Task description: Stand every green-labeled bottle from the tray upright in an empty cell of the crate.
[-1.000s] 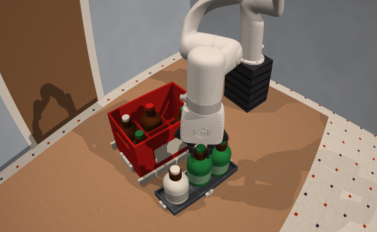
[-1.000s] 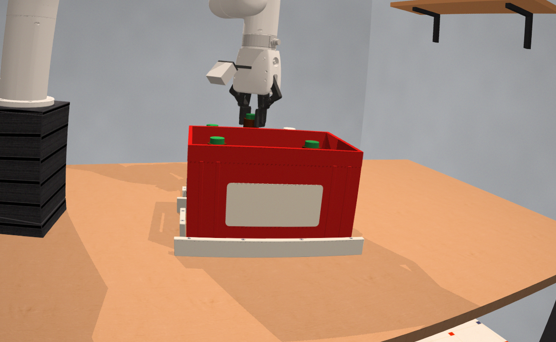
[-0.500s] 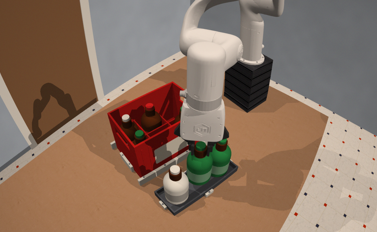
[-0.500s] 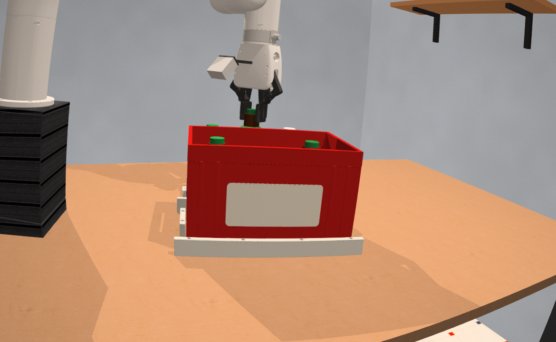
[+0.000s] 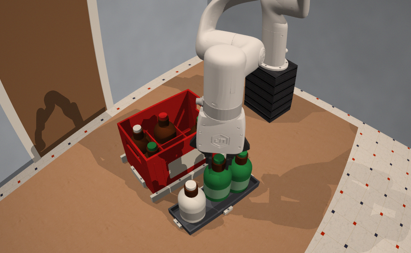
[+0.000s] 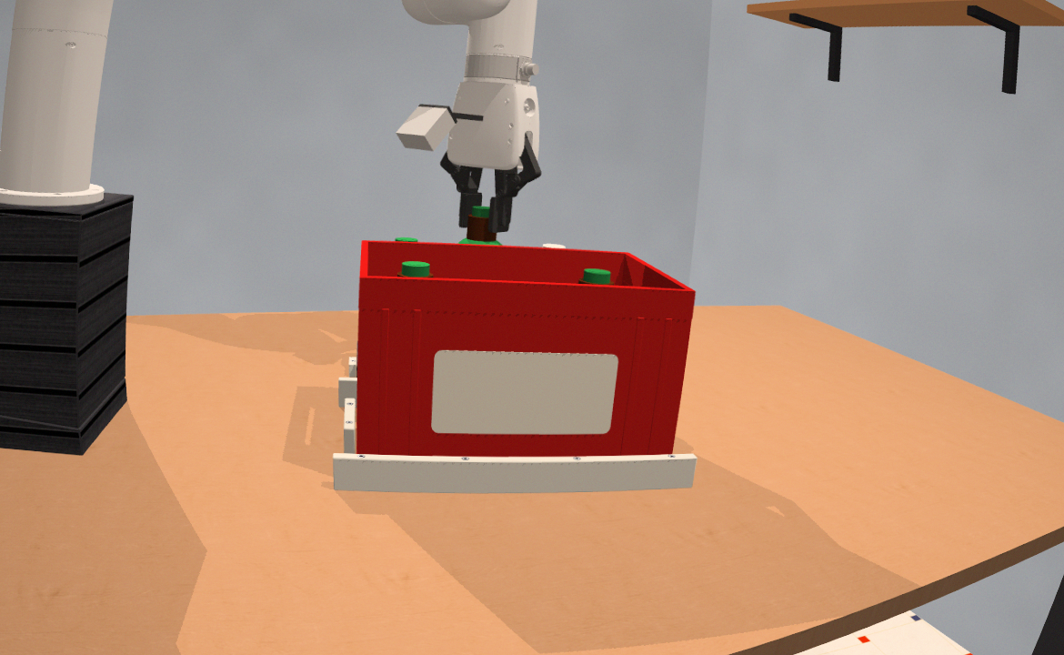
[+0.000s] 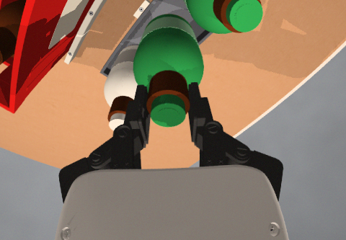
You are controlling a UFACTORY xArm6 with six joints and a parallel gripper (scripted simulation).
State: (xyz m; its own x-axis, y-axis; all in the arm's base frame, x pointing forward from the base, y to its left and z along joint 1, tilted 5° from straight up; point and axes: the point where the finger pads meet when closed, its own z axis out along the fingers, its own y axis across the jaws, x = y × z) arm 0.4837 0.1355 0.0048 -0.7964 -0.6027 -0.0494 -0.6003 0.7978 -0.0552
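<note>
The white-labeled bottle is 80 mm ahead of my hand, 20 mm to the right of it and 110 mm below it. Also, from my hand: dark tray (180 mm below); green bottle (90 mm behind, 10 mm to the left, 110 mm below); crate (30 mm behind, 210 mm to the right, 110 mm below).
</note>
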